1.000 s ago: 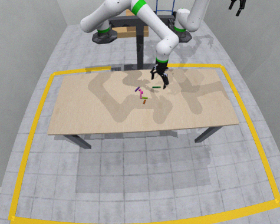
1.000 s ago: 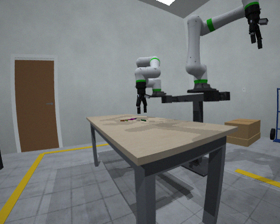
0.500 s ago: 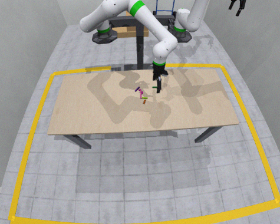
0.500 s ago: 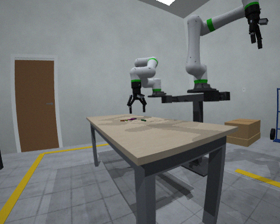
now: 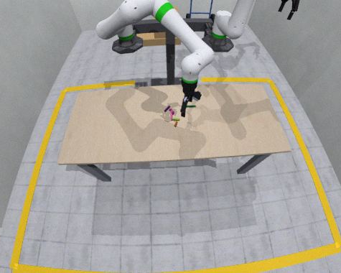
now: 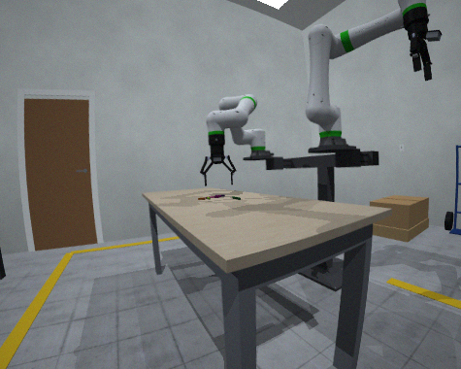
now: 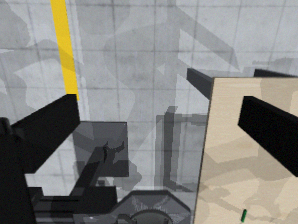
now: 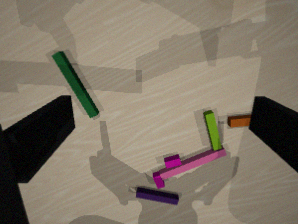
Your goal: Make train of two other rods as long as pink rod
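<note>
The orange rod is 80 mm ahead of my right hand, 80 mm to the right of it and 80 mm below it. Also, from my right hand: pink rod 110 mm to the right, 80 mm below; lime rod 40 mm ahead, 70 mm to the right, 80 mm below; green rod 80 mm behind, 40 mm to the left, 80 mm below.
</note>
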